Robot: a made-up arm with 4 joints.
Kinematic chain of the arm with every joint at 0, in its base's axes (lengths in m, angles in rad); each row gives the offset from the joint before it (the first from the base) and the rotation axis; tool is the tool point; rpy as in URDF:
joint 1: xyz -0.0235 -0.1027 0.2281 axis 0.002 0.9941 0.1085
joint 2: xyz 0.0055 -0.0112 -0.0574 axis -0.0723 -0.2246 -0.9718
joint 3: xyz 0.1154 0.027 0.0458 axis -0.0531 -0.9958 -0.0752
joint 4: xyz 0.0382 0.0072 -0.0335 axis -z
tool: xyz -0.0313 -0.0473 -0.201 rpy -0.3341 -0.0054 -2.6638
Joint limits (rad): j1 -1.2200..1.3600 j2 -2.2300..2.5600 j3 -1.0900..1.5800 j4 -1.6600..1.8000
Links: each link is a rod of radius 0.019 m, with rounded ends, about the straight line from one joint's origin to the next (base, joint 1, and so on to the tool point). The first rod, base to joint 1, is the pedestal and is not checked.
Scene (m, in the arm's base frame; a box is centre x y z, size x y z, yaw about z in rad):
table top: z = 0
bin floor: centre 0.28 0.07 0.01 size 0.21 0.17 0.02 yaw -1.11
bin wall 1: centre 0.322 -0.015 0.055 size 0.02 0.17 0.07 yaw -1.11
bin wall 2: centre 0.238 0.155 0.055 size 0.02 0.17 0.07 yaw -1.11
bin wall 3: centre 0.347 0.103 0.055 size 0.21 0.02 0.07 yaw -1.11
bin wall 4: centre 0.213 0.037 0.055 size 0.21 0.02 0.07 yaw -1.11
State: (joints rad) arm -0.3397 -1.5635 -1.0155 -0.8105
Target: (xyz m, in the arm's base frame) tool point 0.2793 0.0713 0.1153
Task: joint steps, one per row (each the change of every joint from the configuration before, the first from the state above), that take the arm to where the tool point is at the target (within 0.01 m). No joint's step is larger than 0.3 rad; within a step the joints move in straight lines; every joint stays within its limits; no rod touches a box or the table.
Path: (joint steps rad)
1: -0.2201 0.2660 0.0656 -0.0718
2: -0.2200 0.2660 0.0655 -0.0718
3: -0.2201 0.2659 0.0656 -0.0718
4: -0.2201 0.2660 0.0656 -0.0718
5: 0.1353 -0.0556 0.2761 -0.0383
6: 0.1353 -0.0557 0.2761 -0.0383
7: 0.1353 -0.0556 0.2762 -0.0383
8: 0.1353 -0.0556 0.2761 -0.0383
9: 0.1353 -0.0556 0.2762 -0.0383
10: 0.2239 0.0781 0.1133 -0.1854
11: 0.2239 0.0782 0.1133 -0.1854

